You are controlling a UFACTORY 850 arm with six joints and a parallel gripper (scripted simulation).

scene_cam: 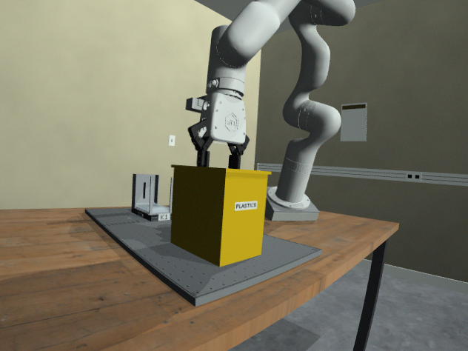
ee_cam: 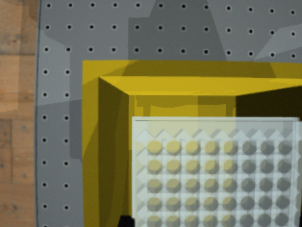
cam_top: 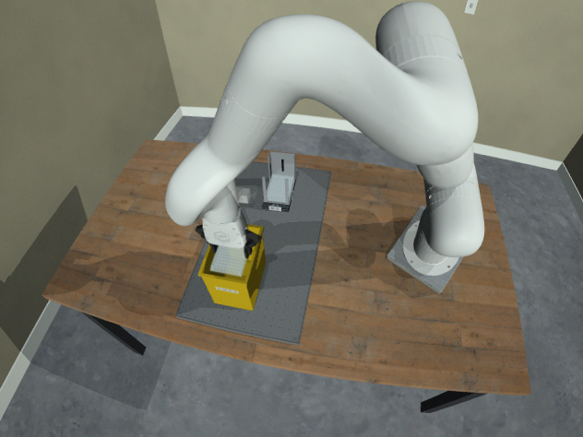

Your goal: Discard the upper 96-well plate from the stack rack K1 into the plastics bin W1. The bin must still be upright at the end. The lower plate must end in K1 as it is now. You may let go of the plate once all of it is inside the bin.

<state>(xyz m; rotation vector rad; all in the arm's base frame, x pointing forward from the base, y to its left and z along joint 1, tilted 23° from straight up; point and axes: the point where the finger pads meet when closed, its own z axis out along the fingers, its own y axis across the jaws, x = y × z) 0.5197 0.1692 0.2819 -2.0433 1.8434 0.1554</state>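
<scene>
The plastics bin W1 is 9 cm below my hand. The rest, counted from my hand: white 96-well plate (1 cm below); grey rack post (45 cm to the right, 10 cm below, 3 cm behind).
</scene>
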